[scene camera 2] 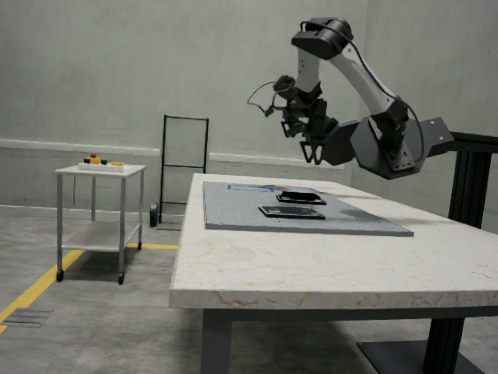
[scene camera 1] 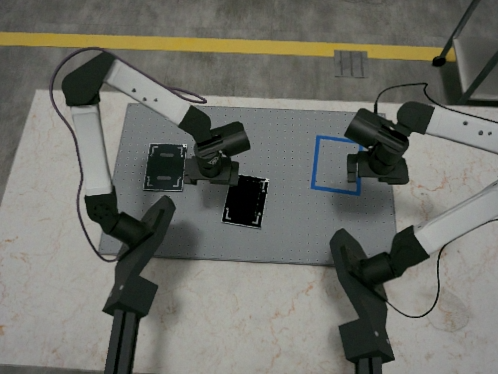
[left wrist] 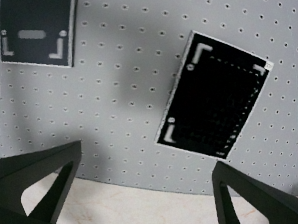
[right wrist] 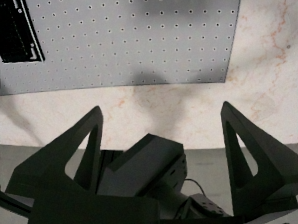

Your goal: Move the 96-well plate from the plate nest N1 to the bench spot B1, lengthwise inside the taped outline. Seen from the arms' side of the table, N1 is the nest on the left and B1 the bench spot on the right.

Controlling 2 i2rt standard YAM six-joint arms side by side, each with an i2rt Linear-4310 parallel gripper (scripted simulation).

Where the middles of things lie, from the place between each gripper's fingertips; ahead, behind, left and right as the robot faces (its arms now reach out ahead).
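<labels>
From my right hand (scene camera 1: 369, 181), the black 96-well plate (scene camera 1: 245, 200) is 22 cm below, 2 cm behind and 31 cm to the left. Nest N1 (scene camera 1: 173, 167) is 23 cm below that same right hand, 5 cm ahead of it and 58 cm to the left of it.
As for the black 96-well plate and my left hand (scene camera 1: 213, 183), the hand is 13 cm above the plate, 2 cm short of it and 9 cm to the left of it. Nest N1, if you count from my left hand, is 14 cm below, 8 cm ahead and 18 cm to the left.
</labels>
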